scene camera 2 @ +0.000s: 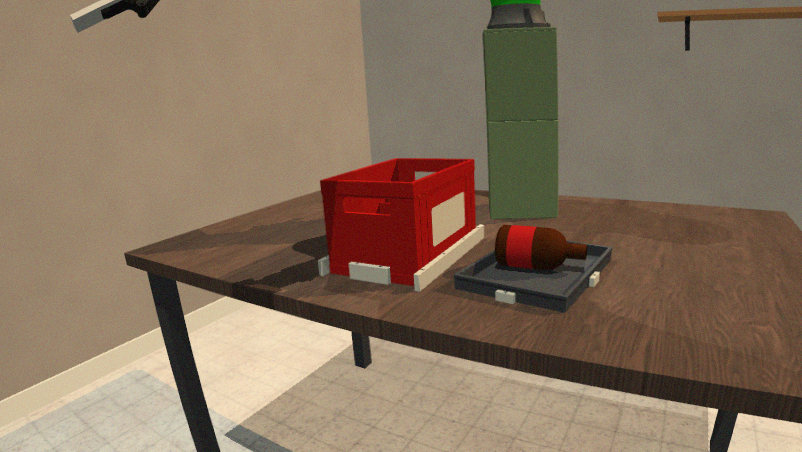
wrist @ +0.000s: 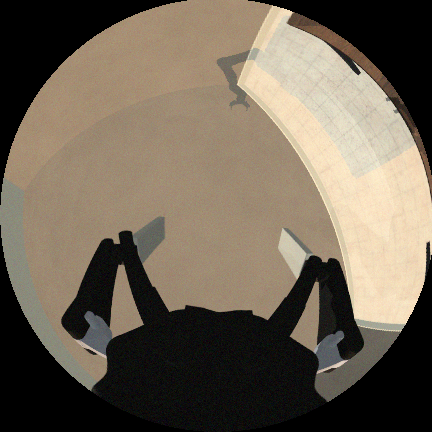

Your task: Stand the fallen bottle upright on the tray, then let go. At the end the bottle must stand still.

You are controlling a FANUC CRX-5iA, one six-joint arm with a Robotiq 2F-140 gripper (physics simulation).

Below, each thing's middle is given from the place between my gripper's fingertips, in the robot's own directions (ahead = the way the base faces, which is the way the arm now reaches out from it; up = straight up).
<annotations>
Right now the red crate [scene camera 2: 380,215] is 55 cm behind my hand, 41 cm below it and 11 cm to the left of it. The rest, counted from my hand: dark grey tray [scene camera 2: 557,289] 56 cm behind, 48 cm below, 38 cm to the left; then brown bottle [scene camera 2: 541,248] 58 cm behind, 45 cm below, 38 cm to the left.
</annotations>
